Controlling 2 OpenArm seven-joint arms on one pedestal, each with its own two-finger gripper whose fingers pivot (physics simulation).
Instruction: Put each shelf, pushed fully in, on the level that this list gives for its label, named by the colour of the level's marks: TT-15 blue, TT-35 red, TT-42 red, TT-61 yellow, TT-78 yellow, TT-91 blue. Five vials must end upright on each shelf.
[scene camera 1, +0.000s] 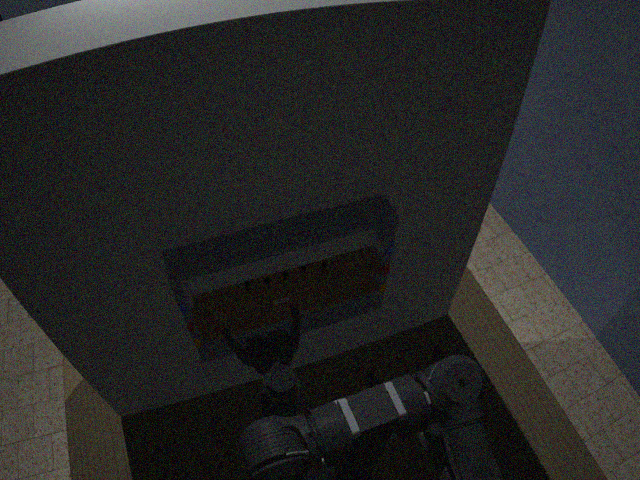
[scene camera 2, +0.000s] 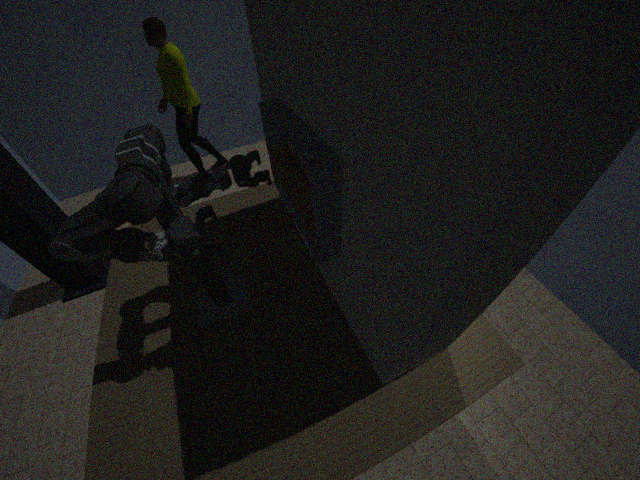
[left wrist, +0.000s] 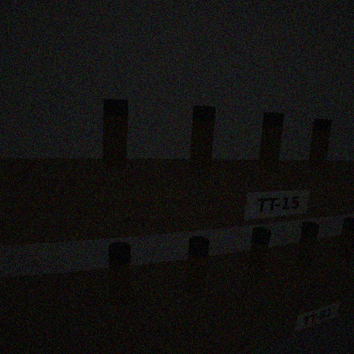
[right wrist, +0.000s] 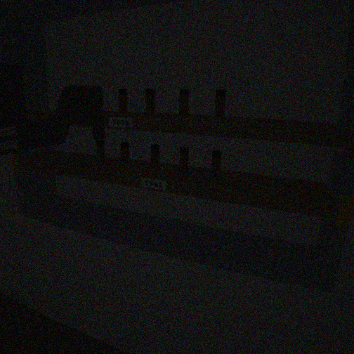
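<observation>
Upper orange-brown shelf TT-15 (scene camera 1: 336, 284) (left wrist: 150, 200) (right wrist: 275, 127) lies at the red marks. Lower shelf (left wrist: 150, 310) (right wrist: 265, 190), whose faint label seems to read TT-61, lies at the yellow marks (right wrist: 345, 212). Several dark-capped vials stand upright on both; one upper vial is hidden in the right wrist view. My left gripper (scene camera 1: 261, 320) (scene camera 2: 262, 167) (right wrist: 84, 136) is open and empty, close in front of the shelves, left of centre. My right gripper (scene camera 2: 227, 299) is open and very faint over the dark surface, farther back; its fingers do not show in its wrist view.
A dark blue frame (scene camera 1: 289, 237) (scene camera 2: 320, 170) (right wrist: 200, 245) surrounds the shelves in a large grey wall (scene camera 1: 258, 129) (scene camera 2: 439, 155). A black surface (scene camera 2: 284, 335) with a wooden border (scene camera 2: 320, 418) lies before it. A person in yellow (scene camera 2: 178, 77) stands beyond the arms. The light is very dim.
</observation>
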